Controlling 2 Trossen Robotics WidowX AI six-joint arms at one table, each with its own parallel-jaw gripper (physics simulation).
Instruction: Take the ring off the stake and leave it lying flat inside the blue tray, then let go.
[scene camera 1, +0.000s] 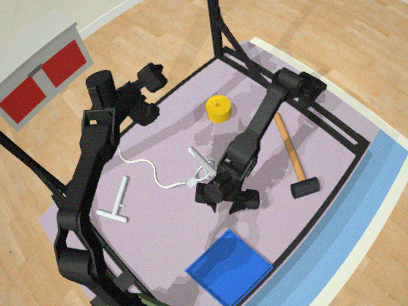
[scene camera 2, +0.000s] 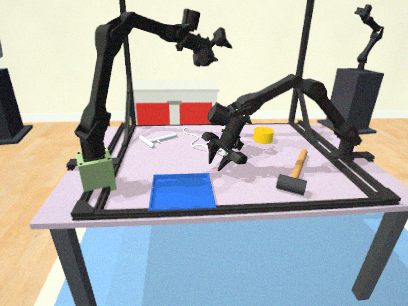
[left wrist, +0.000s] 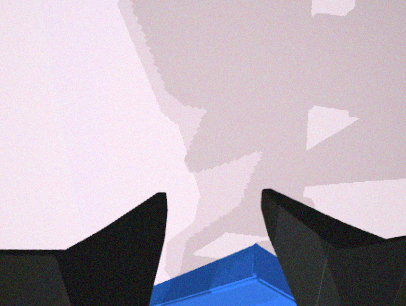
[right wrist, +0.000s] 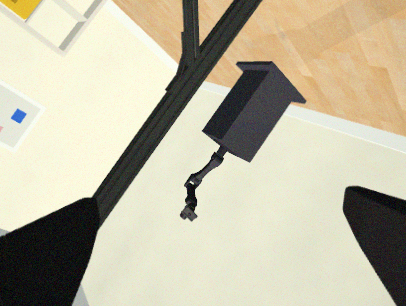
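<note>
A white stake stands near the middle of the table. A thin pale ring loops around its lower part; the left arm partly hides both. The empty blue tray lies near the table's front edge. My left gripper is partly open and empty, pointing down above the table between the stake and the tray. My right gripper is wide open and empty, held high over the table's back left, away from ring and tray.
A white cord runs to a small pale block beside the ring. A white T-shaped piece lies at left. A yellow cylinder stands behind; a hammer lies at right. Dark rails border the table.
</note>
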